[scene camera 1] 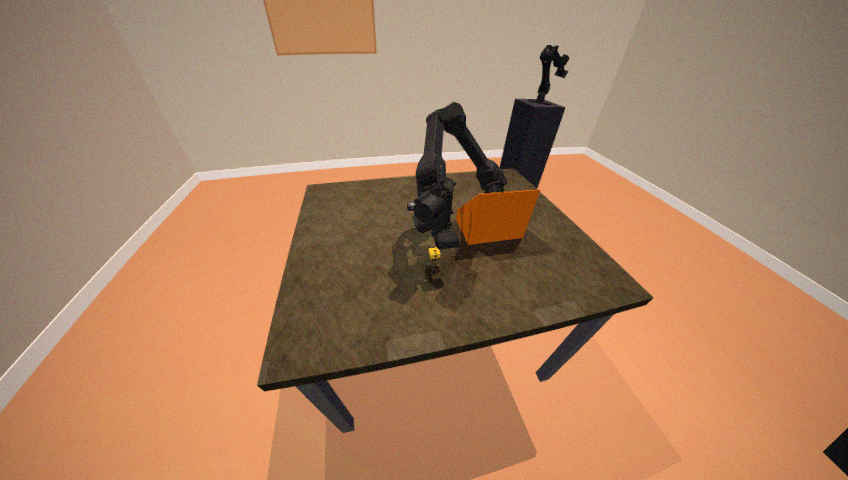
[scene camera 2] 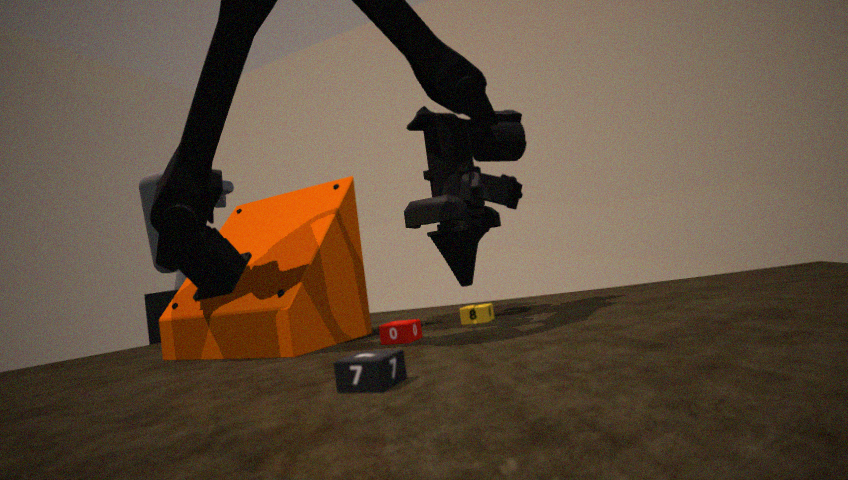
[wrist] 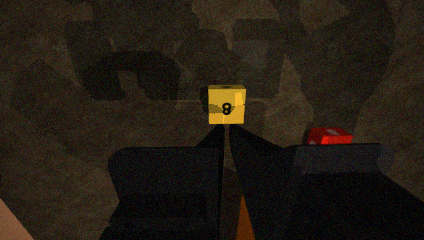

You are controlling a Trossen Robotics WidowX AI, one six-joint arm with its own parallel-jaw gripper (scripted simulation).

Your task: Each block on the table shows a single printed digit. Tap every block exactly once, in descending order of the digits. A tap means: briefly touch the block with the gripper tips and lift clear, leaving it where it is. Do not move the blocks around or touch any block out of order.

Labels:
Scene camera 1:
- my gripper: 438,245
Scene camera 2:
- my gripper: 466,286
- dark block marked 7: 371,371
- red block marked 0: 400,332
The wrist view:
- my gripper: 225,130
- yellow block marked 8: 226,102

